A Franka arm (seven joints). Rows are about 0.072 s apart.
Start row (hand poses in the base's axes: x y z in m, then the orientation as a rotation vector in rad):
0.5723, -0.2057, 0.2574, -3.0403, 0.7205, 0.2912
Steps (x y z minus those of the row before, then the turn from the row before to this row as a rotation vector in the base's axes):
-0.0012, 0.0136, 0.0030, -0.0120, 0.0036, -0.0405
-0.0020, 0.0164, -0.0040, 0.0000, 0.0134, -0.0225
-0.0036, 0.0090, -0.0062, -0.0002, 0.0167, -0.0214
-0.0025, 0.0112, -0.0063, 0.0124, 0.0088, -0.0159
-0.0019, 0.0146, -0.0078, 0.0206, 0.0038, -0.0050
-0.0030, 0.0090, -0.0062, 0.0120, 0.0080, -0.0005
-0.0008, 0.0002, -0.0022, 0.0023, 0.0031, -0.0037
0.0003, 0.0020, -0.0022, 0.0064, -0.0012, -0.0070
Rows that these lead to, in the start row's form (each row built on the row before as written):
0.5711, -0.1921, 0.2604, 3.0230, -0.7833, -0.2920
0.5691, -0.1757, 0.2564, 3.0108, -0.8169, -0.3122
0.5655, -0.1667, 0.2502, 2.9969, -0.8483, -0.3371
0.5630, -0.1555, 0.2439, -2.9946, 0.8717, 0.3563
0.5611, -0.1409, 0.2361, -2.9734, 0.8702, 0.3687
0.5581, -0.1319, 0.2299, -2.9628, 0.8663, 0.3847
0.5573, -0.1317, 0.2277, -2.9589, 0.8709, 0.3900
0.5576, -0.1297, 0.2255, -2.9491, 0.8780, 0.3899

